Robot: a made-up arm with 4 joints.
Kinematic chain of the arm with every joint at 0, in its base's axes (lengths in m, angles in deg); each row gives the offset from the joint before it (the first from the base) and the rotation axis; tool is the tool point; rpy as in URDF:
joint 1: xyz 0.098 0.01 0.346 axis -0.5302 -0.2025 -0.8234
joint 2: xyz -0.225 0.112 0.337 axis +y
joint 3: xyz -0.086 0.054 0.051 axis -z
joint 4: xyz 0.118 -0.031 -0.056 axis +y
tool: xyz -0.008 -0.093 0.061 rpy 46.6 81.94 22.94
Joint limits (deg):
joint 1: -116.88..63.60
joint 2: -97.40..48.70
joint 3: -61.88..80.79
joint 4: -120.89..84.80
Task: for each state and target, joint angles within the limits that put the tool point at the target. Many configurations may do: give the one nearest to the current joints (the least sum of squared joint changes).
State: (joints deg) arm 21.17 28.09 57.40 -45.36
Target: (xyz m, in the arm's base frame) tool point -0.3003 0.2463 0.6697
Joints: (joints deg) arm 17.60 3.18 77.52 -51.04
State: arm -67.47 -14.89 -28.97 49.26
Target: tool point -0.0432 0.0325 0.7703
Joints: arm -40.11 8.21 -60.23 61.95
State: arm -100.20 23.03 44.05 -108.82
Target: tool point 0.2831 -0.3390 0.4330
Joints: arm -107.16 -1.30 16.34 -120.89
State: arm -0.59 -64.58 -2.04 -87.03
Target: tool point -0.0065 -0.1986 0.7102
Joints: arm -49.31 -67.50 -31.45 -75.43
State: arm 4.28 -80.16 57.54 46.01
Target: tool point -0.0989 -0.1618 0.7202
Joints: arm -25.48 -79.14 16.28 45.18
